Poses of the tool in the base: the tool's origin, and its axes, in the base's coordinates. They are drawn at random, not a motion.
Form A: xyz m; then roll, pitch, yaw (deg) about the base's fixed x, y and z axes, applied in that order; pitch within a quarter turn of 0, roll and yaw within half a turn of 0.
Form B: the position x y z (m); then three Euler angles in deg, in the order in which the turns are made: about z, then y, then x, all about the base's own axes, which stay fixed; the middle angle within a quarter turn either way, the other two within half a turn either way. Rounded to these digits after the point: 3 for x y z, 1 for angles.
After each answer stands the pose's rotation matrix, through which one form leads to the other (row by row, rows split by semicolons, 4 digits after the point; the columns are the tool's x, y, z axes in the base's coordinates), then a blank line. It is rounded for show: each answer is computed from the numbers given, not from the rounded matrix.
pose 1, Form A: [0.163, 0.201, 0.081, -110.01, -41.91, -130.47]
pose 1, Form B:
[0.163, 0.201, 0.081, 125.9, 34.5, 108.0]
-0.4830 -0.6677 0.5665; -0.5661 -0.2554 -0.7837; 0.6680 -0.6993 -0.2547

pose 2, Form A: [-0.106, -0.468, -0.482, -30.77, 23.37, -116.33]
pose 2, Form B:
[-0.106, -0.468, -0.482, -115.3, 17.9, 34.0]
-0.4072 0.8601 0.3073; -0.8227 -0.1992 -0.5324; -0.3967 -0.4696 0.7887

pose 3, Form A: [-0.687, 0.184, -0.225, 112.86, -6.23, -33.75]
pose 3, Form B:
[-0.687, 0.184, -0.225, 19.9, -28.5, 116.1]
0.8266 -0.2990 -0.4769; -0.5523 -0.2675 -0.7896; 0.1085 0.9160 -0.3862

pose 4, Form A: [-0.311, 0.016, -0.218, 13.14, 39.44, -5.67]
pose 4, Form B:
[-0.311, 0.016, -0.218, -17.3, 36.4, 20.9]
0.7685 0.2399 0.5932; -0.0763 0.9548 -0.2873; -0.6353 0.1756 0.7521

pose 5, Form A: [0.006, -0.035, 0.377, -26.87, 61.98, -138.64]
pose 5, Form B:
[0.006, -0.035, 0.377, -111.6, -17.0, 64.0]
-0.3526 0.8889 -0.2924; -0.3104 -0.4059 -0.8596; -0.8828 -0.2123 0.4191

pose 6, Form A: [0.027, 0.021, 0.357, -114.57, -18.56, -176.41]
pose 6, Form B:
[0.027, 0.021, 0.357, 161.6, -4.3, 113.3]
-0.9461 -0.3149 -0.0751; -0.0594 0.3969 -0.9160; 0.3183 -0.8622 -0.3942

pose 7, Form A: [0.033, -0.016, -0.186, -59.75, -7.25, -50.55]
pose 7, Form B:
[0.033, -0.016, -0.186, -36.0, 38.8, -50.1]
0.6303 0.4583 0.6266; -0.7660 0.2359 0.5980; 0.1262 -0.8569 0.4997

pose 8, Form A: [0.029, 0.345, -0.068, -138.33, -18.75, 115.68]
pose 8, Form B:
[0.029, 0.345, -0.068, -125.3, -44.7, 174.2]
-0.4103 0.5806 -0.7032; 0.8534 0.5163 -0.0717; 0.3214 -0.6296 -0.7073

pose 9, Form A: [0.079, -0.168, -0.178, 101.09, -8.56, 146.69]
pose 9, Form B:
[0.079, -0.168, -0.178, -164.6, 31.0, -102.8]
-0.8264 0.2277 0.5150; 0.5431 0.0805 0.8358; 0.1488 0.9704 -0.1902

